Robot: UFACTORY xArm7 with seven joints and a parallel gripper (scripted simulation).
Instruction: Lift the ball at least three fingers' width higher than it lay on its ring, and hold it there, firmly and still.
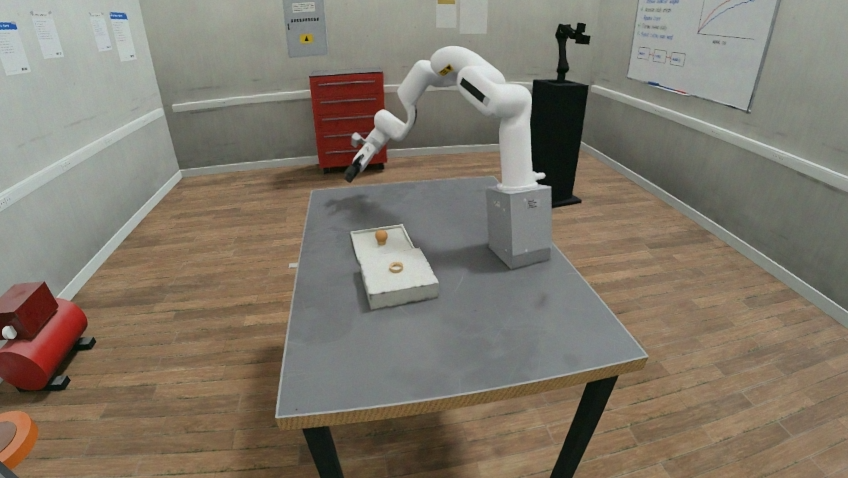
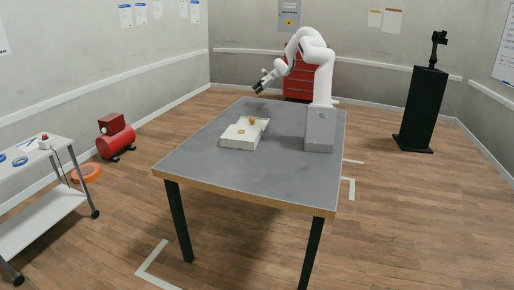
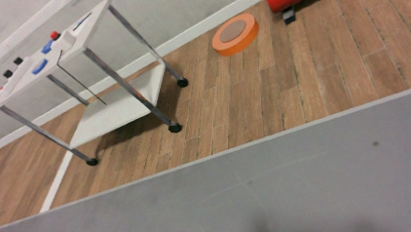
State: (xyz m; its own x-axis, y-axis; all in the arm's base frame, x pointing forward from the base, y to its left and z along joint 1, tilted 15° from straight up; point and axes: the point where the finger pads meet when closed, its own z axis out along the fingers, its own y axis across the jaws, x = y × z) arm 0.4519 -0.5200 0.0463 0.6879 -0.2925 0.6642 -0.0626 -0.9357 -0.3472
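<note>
Now: hand 350 mm to the right of the orange ball, 90 mm above it and 40 mm past it. Also, from my hand: ring rest: 350 mm to the left, 120 mm below, 40 mm behind; white block: 590 mm to the left, 80 mm below, 30 mm behind.
</note>
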